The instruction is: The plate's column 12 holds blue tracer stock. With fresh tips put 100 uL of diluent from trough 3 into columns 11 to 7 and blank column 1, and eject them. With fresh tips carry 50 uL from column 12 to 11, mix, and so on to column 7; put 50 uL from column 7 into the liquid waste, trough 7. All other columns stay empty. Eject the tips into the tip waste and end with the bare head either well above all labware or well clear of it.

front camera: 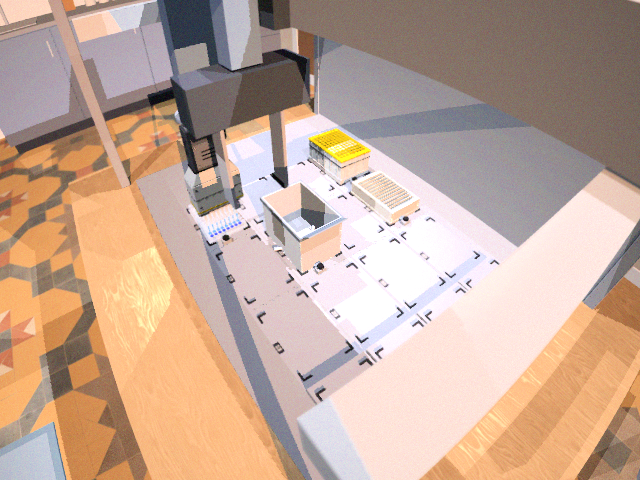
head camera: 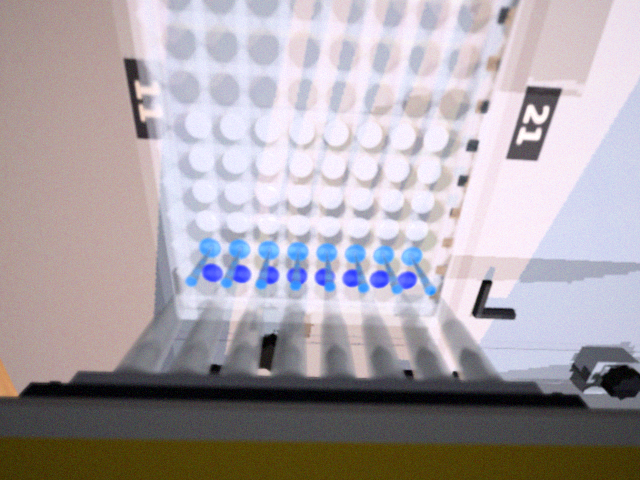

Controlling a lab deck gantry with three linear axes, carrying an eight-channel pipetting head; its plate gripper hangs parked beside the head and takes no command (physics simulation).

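Observation:
The clear plate (front camera: 210, 238) (head camera: 310, 310) lies under the pipetting head (front camera: 212, 190). In the head view, the column nearest the head is dark blue (head camera: 296, 275), the adjoining one is light blue (head camera: 326, 252), and several columns beyond look whitish; the farther ones look empty. Tips (head camera: 337, 356) on the head reach down to the light blue column, with light blue liquid in their lower ends; their exact depth is unclear. The trough reservoir (front camera: 385, 195) stands at the right. A yellow tip rack (front camera: 339, 146) stands behind it. My plate gripper (front camera: 256, 193) hangs parked beside the head, fingers apart and empty.
A tall open bin (front camera: 321, 249) stands between the plate and the reservoir, its walls rising above the deck. Small dark knobs (front camera: 318, 266) (head camera: 620, 381) sit on the deck. The gantry's dark carriage (front camera: 242, 93) is above the head. A pale frame beam (front camera: 465, 356) crosses the front.

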